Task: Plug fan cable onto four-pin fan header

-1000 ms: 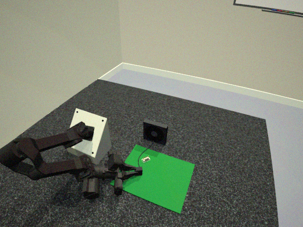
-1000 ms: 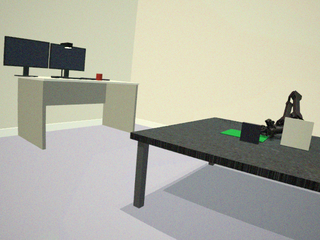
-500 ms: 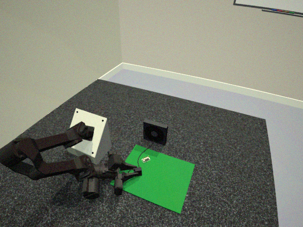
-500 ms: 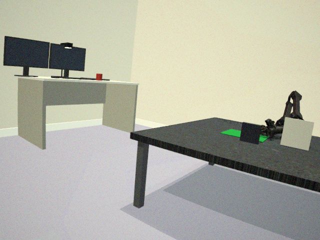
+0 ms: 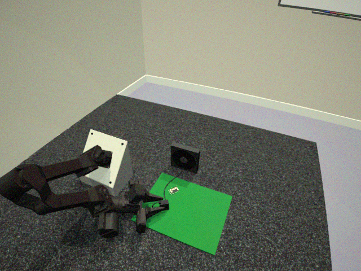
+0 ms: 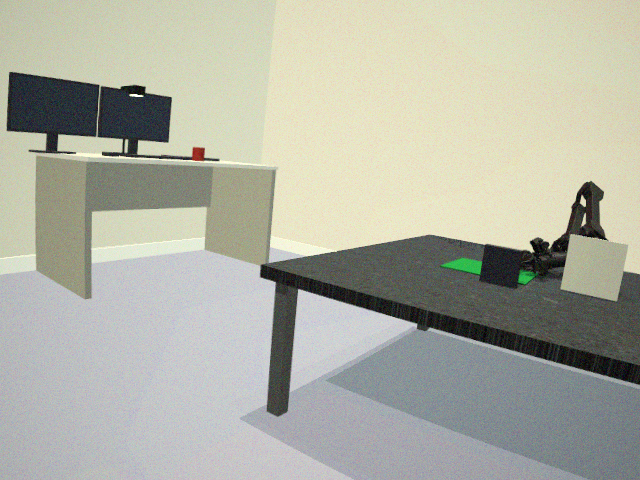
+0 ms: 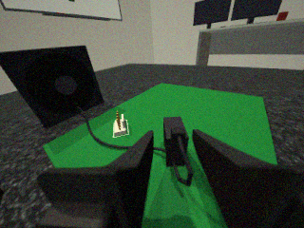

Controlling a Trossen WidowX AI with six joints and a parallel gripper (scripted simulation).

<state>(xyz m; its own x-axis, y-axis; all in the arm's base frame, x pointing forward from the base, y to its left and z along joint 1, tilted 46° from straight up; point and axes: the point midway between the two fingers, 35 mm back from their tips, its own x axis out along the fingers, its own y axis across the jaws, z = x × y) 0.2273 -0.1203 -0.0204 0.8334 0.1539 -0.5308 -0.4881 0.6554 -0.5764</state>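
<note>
Now: the dark plug 1 cm below my gripper tip. From my gripper tip the other things lie so: green board 7 cm ahead, 5 cm below, 3 cm to the left; then black fan 21 cm to the left, 3 cm above, 1 cm ahead.
</note>
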